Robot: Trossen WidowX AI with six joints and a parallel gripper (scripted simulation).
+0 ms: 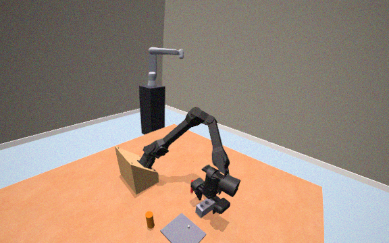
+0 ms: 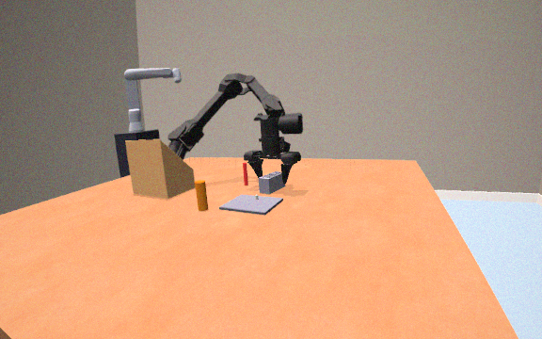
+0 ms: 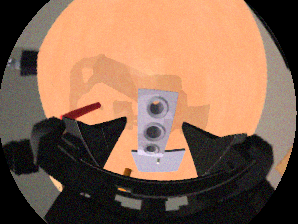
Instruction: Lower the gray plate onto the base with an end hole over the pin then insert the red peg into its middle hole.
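Now: the gray plate 10 mm above my gripper tip. The rest, counted from my gripper tip: gray base: 10 mm behind, 140 mm to the right, 20 mm below; then orange cylinder: 130 mm behind, 220 mm to the right, 20 mm above; then red peg: 120 mm behind, 40 mm to the left, 20 mm above.
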